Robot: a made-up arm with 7 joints. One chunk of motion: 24 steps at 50 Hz.
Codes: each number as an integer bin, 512 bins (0 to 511) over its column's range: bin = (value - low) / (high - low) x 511, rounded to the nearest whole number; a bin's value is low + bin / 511 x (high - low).
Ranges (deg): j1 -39..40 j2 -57..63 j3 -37..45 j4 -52..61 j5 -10..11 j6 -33..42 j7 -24..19
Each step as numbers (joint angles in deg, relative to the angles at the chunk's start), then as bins.
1 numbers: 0.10 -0.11 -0.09 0.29 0.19 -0.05 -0.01
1 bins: 253 242 230 236 248 224 285
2 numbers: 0.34 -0.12 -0.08 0.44 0.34 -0.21 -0.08
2 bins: 254 242 230 237 252 223 284
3 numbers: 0.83 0.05 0.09 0.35 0.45 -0.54 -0.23
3 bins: 258 243 231 237 254 221 282
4 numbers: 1.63 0.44 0.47 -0.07 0.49 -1.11 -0.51
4 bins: 263 245 234 235 255 217 279
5 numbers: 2.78 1.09 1.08 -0.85 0.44 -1.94 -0.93
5 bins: 270 247 237 231 254 212 274
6 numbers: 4.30 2.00 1.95 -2.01 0.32 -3.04 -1.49
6 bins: 280 251 243 226 251 204 268
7 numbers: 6.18 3.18 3.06 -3.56 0.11 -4.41 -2.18
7 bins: 292 256 250 219 246 195 259
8 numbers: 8.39 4.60 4.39 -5.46 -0.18 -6.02 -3.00
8 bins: 307 262 258 210 239 184 250
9 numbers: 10.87 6.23 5.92 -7.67 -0.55 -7.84 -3.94
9 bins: 323 269 267 200 230 171 238
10 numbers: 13.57 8.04 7.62 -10.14 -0.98 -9.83 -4.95
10 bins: 340 277 278 189 219 158 226
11 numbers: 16.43 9.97 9.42 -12.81 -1.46 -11.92 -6.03
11 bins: 359 285 289 177 208 144 214
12 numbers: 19.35 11.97 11.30 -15.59 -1.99 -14.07 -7.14
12 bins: 377 294 301 165 195 129 200
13 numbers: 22.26 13.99 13.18 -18.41 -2.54 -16.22 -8.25
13 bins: 396 302 313 152 182 114 187
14 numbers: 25.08 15.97 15.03 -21.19 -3.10 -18.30 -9.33
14 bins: 414 311 324 139 168 100 174
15 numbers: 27.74 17.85 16.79 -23.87 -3.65 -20.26 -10.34
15 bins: 432 319 335 127 155 87 162
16 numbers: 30.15 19.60 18.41 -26.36 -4.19 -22.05 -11.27
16 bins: 447 326 345 116 141 75 151
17 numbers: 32.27 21.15 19.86 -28.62 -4.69 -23.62 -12.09
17 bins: 461 333 354 106 129 64 142
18 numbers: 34.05 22.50 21.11 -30.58 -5.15 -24.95 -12.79
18 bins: 473 339 362 97 118 55 133
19 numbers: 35.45 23.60 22.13 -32.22 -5.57 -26.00 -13.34
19 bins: 482 343 368 89 108 48 127
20 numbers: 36.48 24.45 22.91 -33.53 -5.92 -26.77 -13.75
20 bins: 488 347 373 84 99 42 122
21 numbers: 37.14 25.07 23.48 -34.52 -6.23 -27.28 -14.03
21 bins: 493 349 377 79 92 39 118
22 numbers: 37.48 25.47 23.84 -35.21 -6.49 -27.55 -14.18
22 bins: 495 351 379 76 85 37 117
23 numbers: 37.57 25.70 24.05 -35.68 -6.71 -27.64 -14.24
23 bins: 495 352 380 74 80 37 116
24 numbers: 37.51 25.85 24.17 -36.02 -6.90 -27.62 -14.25
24 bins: 495 353 381 72 75 37 116
